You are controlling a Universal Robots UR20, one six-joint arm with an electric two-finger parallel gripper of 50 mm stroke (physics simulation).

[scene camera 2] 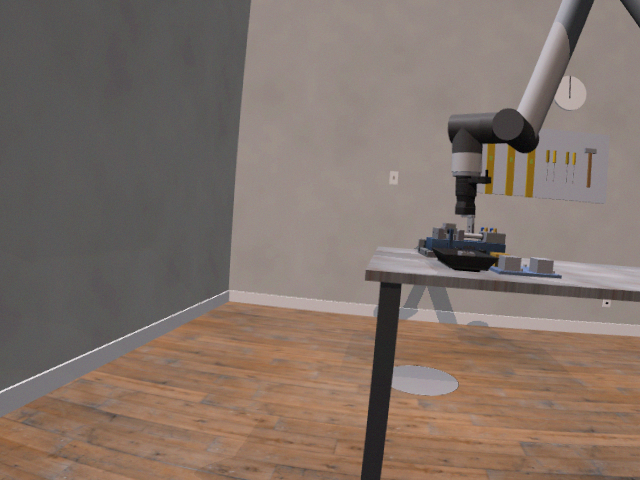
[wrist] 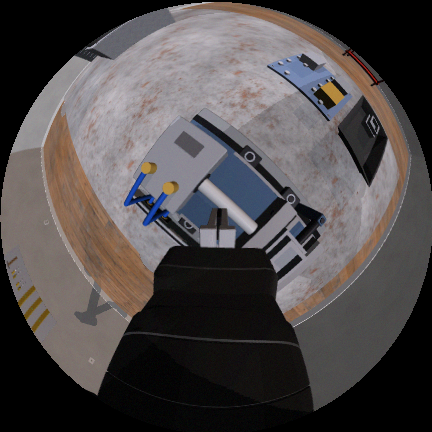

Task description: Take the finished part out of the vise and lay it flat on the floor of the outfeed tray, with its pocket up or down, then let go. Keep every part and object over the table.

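Frame: origin at the arm's base, x ahead, y left, z up, level; metres.
Seen in the pictures: gripper, between the fingertips: [scene camera 2: 470, 233] [wrist: 218, 217].
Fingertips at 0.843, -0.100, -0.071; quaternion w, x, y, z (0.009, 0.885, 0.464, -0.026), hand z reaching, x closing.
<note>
Offsets run from my fingertips to a thing's top centre, as dx, dy, dz.
The vise @(+0.016, +0.014, +0.013) [scene camera 2: 436, 243] [wrist: 245, 182] stands on the table, with a blue bed, a pale round bar and grey jaws. A light grey piece @(+0.076, +0.034, +0.029) [wrist: 287, 257] lies between dark bars at the vise's jaw end in the wrist view; it looks like the part, but I cannot tell surely. My gripper [scene camera 2: 470, 230] [wrist: 218, 217] is shut with its fingertips together and nothing between them. It is over the vise, beside the round bar in the wrist view. The outfeed tray [scene camera 2: 465, 260] [wrist: 359, 150], black with sloping walls, stands beside the vise, with a light mark on its floor.
A blue fixture plate @(-0.136, +0.356, -0.078) [scene camera 2: 550, 275] [wrist: 302, 77] with pins lies near the tray. It carries grey blocks @(-0.101, +0.410, -0.042) [scene camera 2: 509, 263] @(-0.189, +0.391, -0.042) [scene camera 2: 541, 265]; a yellow block @(-0.083, +0.321, -0.042) [wrist: 331, 93] shows there too. Two yellow-capped blue levers [wrist: 148, 168] [wrist: 170, 188] rise by the vise. The table edge [scene camera 2: 454, 281] is near the tray.
</note>
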